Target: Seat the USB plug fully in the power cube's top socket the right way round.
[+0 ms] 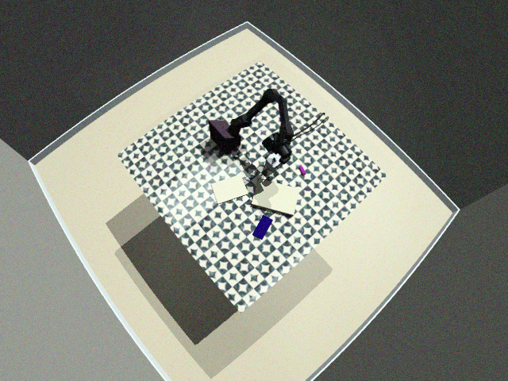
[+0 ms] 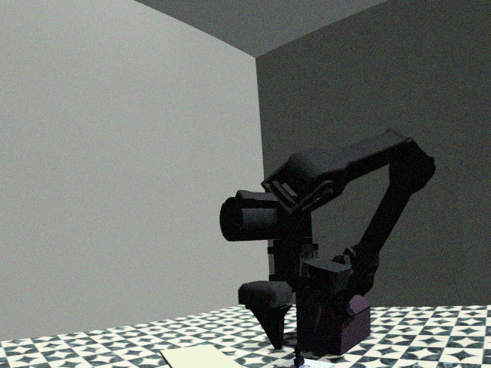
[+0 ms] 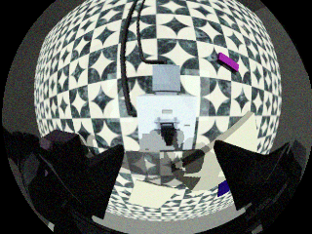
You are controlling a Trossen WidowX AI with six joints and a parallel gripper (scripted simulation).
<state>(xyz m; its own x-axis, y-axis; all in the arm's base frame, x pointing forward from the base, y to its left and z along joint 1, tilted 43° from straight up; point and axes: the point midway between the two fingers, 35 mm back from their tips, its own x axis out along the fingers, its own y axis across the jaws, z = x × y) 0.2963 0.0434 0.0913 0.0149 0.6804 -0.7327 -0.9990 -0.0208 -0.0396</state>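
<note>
The usb plug lies 3 cm below my gripper tip. The rest, counted from my gripper tip: small magenta piece: 14 cm ahead, 13 cm to the left, 12 cm below; then blue card: 31 cm to the right, 26 cm ahead, 12 cm below.
</note>
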